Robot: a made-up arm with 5 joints. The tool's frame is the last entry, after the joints. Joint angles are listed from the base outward.
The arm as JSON. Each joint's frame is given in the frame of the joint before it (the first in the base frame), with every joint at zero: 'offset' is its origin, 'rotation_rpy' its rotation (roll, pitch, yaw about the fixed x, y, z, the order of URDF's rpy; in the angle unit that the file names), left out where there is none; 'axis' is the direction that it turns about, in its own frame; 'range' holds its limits. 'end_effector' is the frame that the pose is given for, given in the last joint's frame.
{
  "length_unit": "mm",
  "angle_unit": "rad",
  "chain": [
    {
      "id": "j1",
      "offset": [
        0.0,
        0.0,
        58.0
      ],
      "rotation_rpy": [
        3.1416,
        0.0,
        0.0
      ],
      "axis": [
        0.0,
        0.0,
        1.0
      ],
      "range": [
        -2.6,
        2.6
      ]
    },
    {
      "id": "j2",
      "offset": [
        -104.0,
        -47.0,
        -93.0
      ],
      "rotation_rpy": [
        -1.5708,
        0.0,
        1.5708
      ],
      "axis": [
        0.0,
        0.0,
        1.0
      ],
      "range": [
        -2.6,
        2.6
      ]
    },
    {
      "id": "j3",
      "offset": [
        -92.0,
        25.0,
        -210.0
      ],
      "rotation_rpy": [
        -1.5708,
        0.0,
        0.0
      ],
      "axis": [
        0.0,
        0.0,
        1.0
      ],
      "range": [
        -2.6,
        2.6
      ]
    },
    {
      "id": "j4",
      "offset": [
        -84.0,
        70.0,
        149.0
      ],
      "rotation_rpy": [
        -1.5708,
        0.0,
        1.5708
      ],
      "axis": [
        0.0,
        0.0,
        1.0
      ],
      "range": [
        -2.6,
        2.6
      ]
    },
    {
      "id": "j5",
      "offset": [
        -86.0,
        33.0,
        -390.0
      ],
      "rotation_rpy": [
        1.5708,
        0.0,
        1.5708
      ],
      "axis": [
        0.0,
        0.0,
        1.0
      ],
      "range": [
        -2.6,
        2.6
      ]
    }
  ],
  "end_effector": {
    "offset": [
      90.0,
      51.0,
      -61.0
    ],
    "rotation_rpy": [
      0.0,
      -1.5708,
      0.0
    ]
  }
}
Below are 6 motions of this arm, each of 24 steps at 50 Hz.
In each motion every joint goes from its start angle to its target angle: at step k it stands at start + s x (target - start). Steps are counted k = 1, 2, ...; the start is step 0. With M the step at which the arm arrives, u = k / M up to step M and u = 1 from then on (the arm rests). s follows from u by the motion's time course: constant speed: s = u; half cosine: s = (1 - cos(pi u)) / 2; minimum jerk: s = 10 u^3 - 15 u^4 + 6 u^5.
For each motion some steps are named. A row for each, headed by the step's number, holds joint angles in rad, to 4 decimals.
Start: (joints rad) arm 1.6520 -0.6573 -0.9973 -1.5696 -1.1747
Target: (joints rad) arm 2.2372 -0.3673 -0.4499 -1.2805 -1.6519
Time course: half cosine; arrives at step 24
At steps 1, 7, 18, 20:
1: 1.6545 -0.6561 -0.9950 -1.5684 -1.1767
7: 1.7665 -0.6006 -0.8902 -1.5130 -1.2680
18: 2.1515 -0.4098 -0.5301 -1.3228 -1.5820
20: 2.1980 -0.3867 -0.4866 -1.2999 -1.6199

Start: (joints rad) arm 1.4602 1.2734 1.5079 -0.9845 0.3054
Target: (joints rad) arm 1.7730 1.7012 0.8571 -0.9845 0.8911
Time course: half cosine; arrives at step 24
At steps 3, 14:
3: 1.4721 1.2897 1.4831 -0.9845 0.3277
14: 1.6571 1.5427 1.0983 -0.9845 0.6740

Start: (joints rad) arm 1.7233 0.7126 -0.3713 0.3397 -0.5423
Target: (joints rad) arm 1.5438 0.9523 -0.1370 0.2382 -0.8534
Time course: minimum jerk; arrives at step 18
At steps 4, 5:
4: 1.7096 0.7309 -0.3534 0.3319 -0.5661
5: 1.6991 0.7449 -0.3397 0.3260 -0.5843

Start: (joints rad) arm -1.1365 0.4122 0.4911 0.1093 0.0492
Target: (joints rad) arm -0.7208 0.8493 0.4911 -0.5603 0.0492
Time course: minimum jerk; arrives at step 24
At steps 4, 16, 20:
4: -1.1217 0.4277 0.4911 0.0855 0.0492
16: -0.8080 0.7576 0.4911 -0.4198 0.0492
20: -0.7356 0.8338 0.4911 -0.5365 0.0492

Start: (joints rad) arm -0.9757 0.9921 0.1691 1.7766 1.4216
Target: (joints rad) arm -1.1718 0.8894 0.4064 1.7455 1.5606
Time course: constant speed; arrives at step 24
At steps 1, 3, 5, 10, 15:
1: -0.9839 0.9878 0.1790 1.7753 1.4274
3: -1.0002 0.9793 0.1988 1.7727 1.4390
5: -1.0166 0.9707 0.2185 1.7701 1.4506
10: -1.0574 0.9493 0.2680 1.7636 1.4795
15: -1.0983 0.9279 0.3174 1.7572 1.5085

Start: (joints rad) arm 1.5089 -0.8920 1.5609 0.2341 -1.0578
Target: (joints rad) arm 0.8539 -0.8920 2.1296 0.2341 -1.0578
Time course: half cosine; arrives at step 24
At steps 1, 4, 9, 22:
1: 1.5061 -0.8920 1.5633 0.2341 -1.0578
4: 1.4650 -0.8920 1.5990 0.2341 -1.0578
9: 1.3067 -0.8920 1.7364 0.2341 -1.0578
22: 0.8651 -0.8920 2.1199 0.2341 -1.0578

